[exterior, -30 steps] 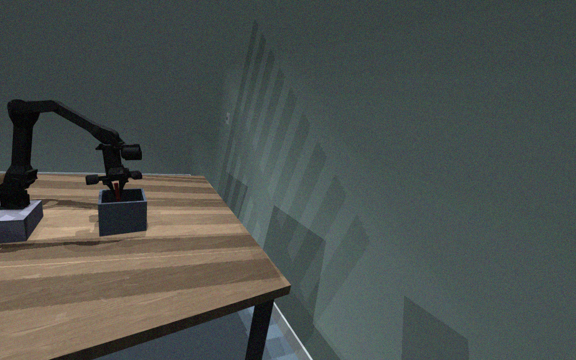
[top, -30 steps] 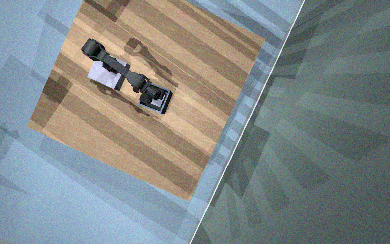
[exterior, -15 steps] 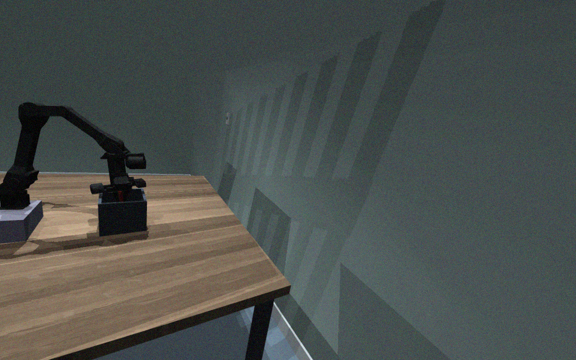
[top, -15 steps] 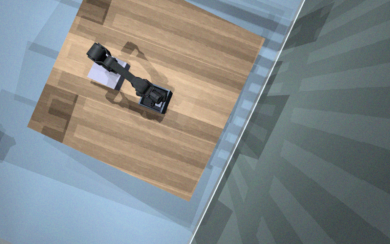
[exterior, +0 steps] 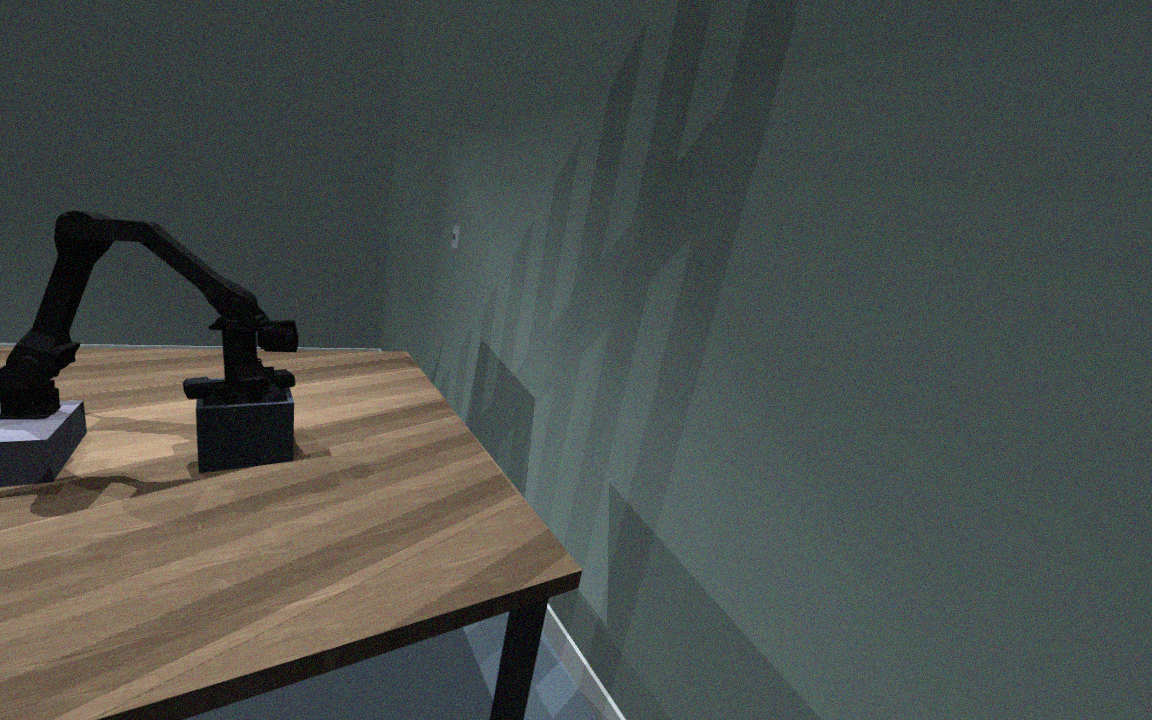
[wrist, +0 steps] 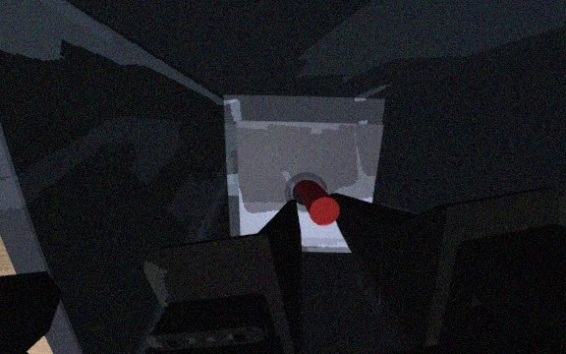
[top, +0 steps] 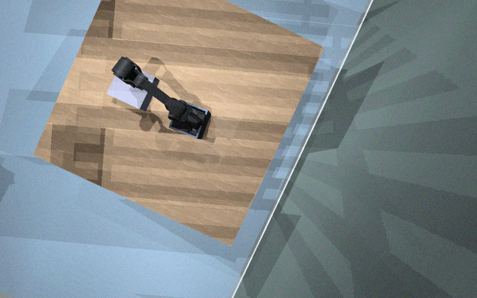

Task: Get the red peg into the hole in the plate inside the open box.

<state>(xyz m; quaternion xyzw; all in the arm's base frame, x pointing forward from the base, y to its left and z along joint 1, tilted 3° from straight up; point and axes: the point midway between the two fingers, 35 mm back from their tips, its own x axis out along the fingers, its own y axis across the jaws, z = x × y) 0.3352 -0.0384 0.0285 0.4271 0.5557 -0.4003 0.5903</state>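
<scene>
My gripper tip is 20 mm above the red peg. Round my gripper tip: plate (20 mm below).
</scene>
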